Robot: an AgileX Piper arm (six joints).
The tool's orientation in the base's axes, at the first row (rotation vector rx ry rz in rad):
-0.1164 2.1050 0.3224
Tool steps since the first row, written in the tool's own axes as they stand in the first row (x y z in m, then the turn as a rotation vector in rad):
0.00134 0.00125 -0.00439 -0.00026 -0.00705 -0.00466
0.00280 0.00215 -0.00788 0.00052 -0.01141 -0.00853
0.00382 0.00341 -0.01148 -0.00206 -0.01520 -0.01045
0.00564 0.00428 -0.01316 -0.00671 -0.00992 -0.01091
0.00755 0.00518 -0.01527 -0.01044 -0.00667 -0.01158
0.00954 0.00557 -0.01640 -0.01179 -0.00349 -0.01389
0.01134 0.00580 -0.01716 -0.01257 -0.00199 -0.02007
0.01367 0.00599 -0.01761 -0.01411 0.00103 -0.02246
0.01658 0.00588 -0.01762 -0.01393 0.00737 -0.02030
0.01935 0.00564 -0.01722 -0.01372 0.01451 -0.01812
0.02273 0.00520 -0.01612 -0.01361 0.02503 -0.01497
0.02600 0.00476 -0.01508 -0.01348 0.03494 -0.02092
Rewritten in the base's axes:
-0.00458 0.00005 0.00128 -0.00221 -0.00806 0.00125
-0.00841 0.00003 0.00194 -0.00489 -0.01328 0.00172
-0.01218 0.00029 0.00310 -0.00431 -0.01756 0.00417
-0.01471 0.00075 0.00255 -0.00334 -0.01283 0.00931
-0.01764 0.00112 0.00215 -0.00261 -0.01006 0.01340
-0.01970 0.00127 0.00109 -0.00446 -0.00770 0.01627
-0.02133 0.00137 -0.00001 -0.00945 -0.00800 0.02029
-0.02297 0.00153 -0.00173 -0.01124 -0.00582 0.02333
-0.02449 0.00156 -0.00421 -0.01089 0.00087 0.02326
-0.02557 0.00156 -0.00681 -0.01071 0.00833 0.02330
-0.02636 0.00159 -0.01030 -0.01039 0.01931 0.02356
-0.02714 0.00161 -0.01367 -0.01744 0.02719 0.02822

